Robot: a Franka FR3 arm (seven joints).
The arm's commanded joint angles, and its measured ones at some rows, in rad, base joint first. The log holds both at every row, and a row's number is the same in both.
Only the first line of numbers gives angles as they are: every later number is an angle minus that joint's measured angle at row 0.
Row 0, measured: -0.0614 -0.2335 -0.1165 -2.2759 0.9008 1.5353 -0.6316
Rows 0 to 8, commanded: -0.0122 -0.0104 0.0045 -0.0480 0.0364 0.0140 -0.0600; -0.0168 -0.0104 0.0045 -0.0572 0.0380 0.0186 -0.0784; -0.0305 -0.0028 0.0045 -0.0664 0.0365 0.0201 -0.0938; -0.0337 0.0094 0.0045 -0.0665 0.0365 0.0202 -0.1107; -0.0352 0.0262 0.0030 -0.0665 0.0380 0.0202 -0.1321; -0.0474 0.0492 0.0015 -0.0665 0.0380 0.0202 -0.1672; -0.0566 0.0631 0.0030 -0.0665 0.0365 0.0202 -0.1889; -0.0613 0.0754 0.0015 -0.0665 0.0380 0.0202 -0.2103; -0.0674 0.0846 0.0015 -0.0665 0.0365 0.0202 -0.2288
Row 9, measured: -0.0392 0.0466 -0.0027 -0.0565 0.0084 0.0100 -0.1512
